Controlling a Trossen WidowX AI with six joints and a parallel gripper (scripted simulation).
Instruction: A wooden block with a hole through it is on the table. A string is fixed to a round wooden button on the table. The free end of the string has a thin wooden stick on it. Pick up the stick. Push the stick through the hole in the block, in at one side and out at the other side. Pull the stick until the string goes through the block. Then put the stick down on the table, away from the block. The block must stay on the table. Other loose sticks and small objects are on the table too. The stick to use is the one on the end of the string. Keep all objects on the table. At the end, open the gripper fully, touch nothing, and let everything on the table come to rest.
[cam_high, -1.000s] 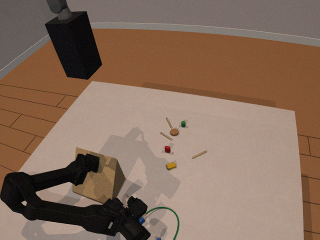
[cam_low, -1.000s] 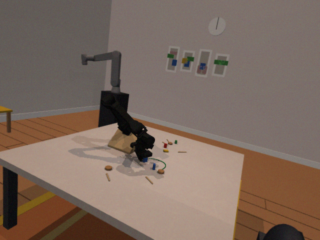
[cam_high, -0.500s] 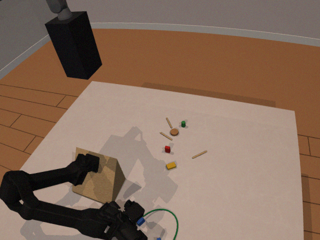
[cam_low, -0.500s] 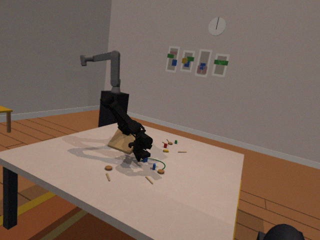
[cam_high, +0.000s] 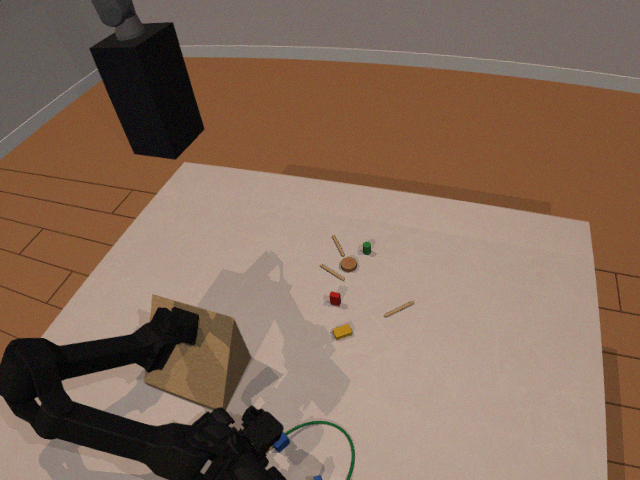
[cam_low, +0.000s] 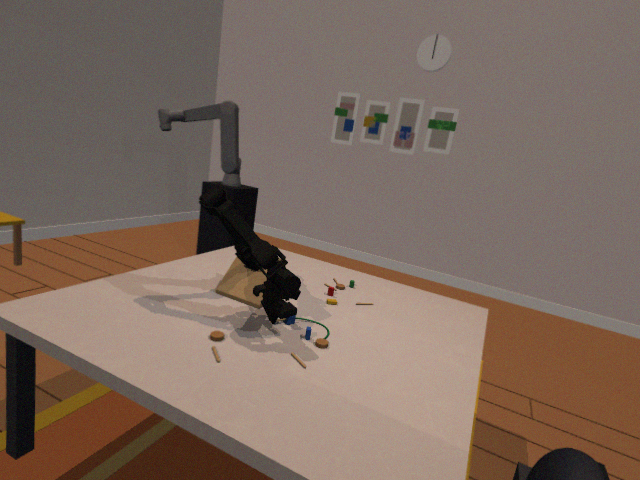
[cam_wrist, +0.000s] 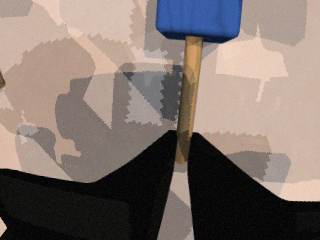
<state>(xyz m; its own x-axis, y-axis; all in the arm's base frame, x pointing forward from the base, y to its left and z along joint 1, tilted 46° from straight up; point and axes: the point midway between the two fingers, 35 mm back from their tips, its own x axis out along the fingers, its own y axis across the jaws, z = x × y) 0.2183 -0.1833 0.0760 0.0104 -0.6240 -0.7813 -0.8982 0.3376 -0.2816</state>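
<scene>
The blue cube is 30 mm ahead of my gripper tip, 60 mm to the left of it and 10 mm above it. Round my gripper tip: thin wooden stick: 20 mm ahead, 40 mm to the left, 10 mm above; yellow block: 60 mm ahead, 330 mm to the left; round wooden button: 180 mm ahead.
</scene>
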